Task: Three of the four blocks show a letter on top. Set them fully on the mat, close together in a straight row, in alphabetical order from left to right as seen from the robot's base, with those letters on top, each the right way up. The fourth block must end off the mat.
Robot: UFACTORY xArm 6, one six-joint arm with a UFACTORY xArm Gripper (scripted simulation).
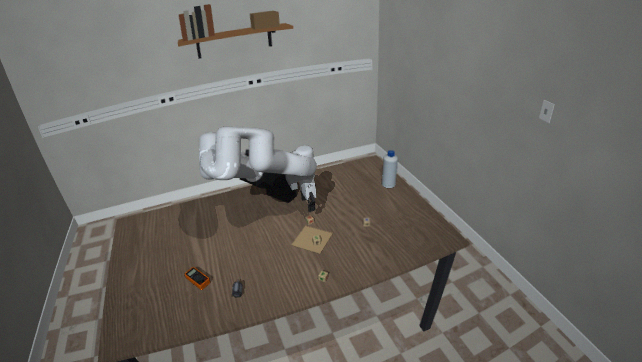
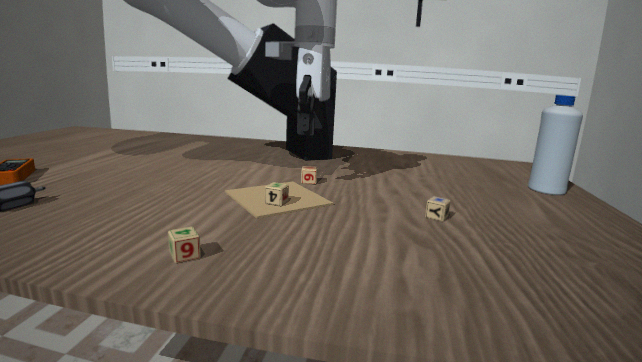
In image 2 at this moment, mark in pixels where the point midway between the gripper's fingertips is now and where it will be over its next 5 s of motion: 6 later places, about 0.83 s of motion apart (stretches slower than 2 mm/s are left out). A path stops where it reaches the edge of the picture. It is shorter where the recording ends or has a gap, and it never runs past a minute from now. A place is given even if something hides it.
My gripper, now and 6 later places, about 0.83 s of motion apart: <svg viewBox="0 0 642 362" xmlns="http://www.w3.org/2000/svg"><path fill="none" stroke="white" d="M310 131L310 138L310 146L309 162L309 171L308 181L311 134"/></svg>
